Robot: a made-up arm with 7 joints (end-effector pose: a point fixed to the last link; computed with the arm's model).
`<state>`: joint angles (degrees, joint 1 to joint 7).
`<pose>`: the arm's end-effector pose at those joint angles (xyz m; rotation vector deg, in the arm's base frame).
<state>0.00 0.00 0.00 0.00 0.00 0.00 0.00</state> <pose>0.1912 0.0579 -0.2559 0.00 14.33 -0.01</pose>
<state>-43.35 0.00 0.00 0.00 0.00 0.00 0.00</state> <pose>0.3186 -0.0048 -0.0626 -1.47 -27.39 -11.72</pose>
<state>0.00 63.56 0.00 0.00 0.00 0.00 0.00</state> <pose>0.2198 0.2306 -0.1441 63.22 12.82 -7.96</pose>
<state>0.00 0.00 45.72 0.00 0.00 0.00 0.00</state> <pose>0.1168 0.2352 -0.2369 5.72 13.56 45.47</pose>
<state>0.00 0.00 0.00 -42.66 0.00 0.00 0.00</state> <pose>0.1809 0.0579 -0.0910 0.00 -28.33 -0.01</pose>
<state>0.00 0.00 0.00 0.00 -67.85 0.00 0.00</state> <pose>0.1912 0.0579 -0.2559 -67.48 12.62 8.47</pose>
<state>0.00 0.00 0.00 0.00 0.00 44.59 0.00</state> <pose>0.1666 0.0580 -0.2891 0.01 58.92 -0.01</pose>
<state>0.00 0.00 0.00 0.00 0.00 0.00 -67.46</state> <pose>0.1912 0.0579 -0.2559 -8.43 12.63 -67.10</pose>
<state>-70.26 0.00 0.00 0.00 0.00 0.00 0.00</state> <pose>0.3107 -0.0447 0.0829 -2.37 -53.35 -18.80</pose>
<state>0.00 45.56 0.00 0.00 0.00 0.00 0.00</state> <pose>0.2071 0.1966 -0.1940 45.32 13.56 -5.71</pose>
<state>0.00 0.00 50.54 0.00 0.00 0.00 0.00</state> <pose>0.1016 0.2490 -0.2330 6.32 13.38 50.26</pose>
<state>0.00 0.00 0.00 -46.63 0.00 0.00 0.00</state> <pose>0.1738 0.0580 -0.0770 0.00 -32.30 -0.01</pose>
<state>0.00 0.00 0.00 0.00 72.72 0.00 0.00</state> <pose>0.1912 0.0579 -0.2559 72.32 12.34 -9.10</pose>
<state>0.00 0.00 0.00 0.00 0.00 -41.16 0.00</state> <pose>0.1871 0.0579 -0.2178 0.00 -26.83 -0.01</pose>
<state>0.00 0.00 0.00 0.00 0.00 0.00 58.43</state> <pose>0.1912 0.0579 -0.2559 7.31 13.06 58.10</pose>
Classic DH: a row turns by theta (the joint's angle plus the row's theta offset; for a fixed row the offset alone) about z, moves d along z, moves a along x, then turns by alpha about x. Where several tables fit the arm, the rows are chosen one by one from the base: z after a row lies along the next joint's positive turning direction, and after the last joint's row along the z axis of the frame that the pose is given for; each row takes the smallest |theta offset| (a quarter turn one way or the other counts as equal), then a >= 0, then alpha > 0; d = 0 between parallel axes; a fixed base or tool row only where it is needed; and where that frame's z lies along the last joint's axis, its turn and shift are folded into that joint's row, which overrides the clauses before.
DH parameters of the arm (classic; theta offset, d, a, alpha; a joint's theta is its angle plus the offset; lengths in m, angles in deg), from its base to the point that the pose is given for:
base (fixed): -4.07 0 0 -74.51
joint 1: -75.12 0.0482 -0.0176 -90
joint 2: 74 0 -0.0043 90
joint 3: 90 -0.1834 0.0219 -90
joint 4: 90 0.0025 0.0136 90
joint 5: 0 0.1722 0 -90
joint 6: -90 0 0.0545 90
joint 7: 0 0 0 0

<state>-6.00 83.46 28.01 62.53 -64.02 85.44 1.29</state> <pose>0.0871 0.4031 -0.0622 -41.04 77.03 56.86</pose>
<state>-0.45 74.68 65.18 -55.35 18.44 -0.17 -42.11</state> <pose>0.0981 0.0956 0.1220 125.71 -32.58 -0.84</pose>
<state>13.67 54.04 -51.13 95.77 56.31 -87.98 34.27</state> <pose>-0.1505 0.3146 -0.2011 33.10 64.67 -73.74</pose>
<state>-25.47 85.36 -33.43 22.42 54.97 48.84 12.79</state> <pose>0.2421 0.3138 -0.0700 153.90 27.79 42.30</pose>
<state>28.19 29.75 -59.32 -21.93 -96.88 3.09 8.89</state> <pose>-0.0341 -0.0571 -0.2330 -84.65 82.52 -10.87</pose>
